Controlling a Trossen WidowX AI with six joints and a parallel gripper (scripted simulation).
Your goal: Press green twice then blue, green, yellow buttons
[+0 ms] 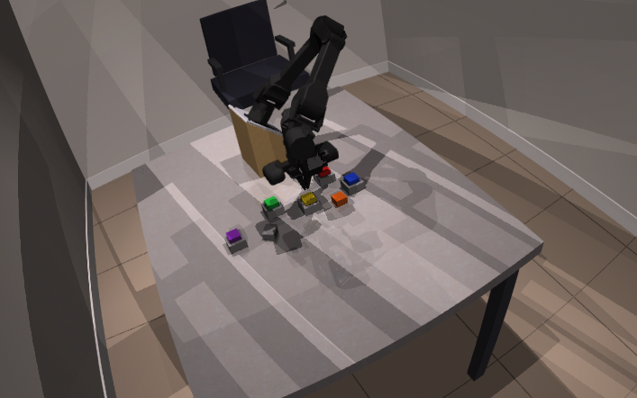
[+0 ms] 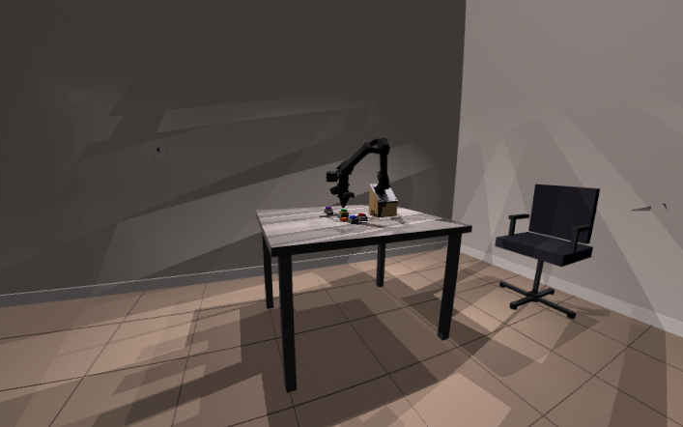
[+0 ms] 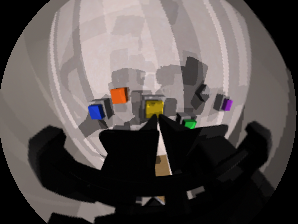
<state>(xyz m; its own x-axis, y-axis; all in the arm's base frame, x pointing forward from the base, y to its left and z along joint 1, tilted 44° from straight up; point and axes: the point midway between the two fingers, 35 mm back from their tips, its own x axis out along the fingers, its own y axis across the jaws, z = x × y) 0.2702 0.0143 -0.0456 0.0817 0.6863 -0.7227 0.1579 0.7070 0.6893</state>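
The yellow button lies 30 mm below my gripper tip. The rest, counted from my gripper tip: orange block (40 mm ahead, 70 mm to the left, 60 mm below); then red button (70 mm behind, 100 mm to the left, 30 mm below); then green button (60 mm behind, 80 mm to the right, 30 mm below).
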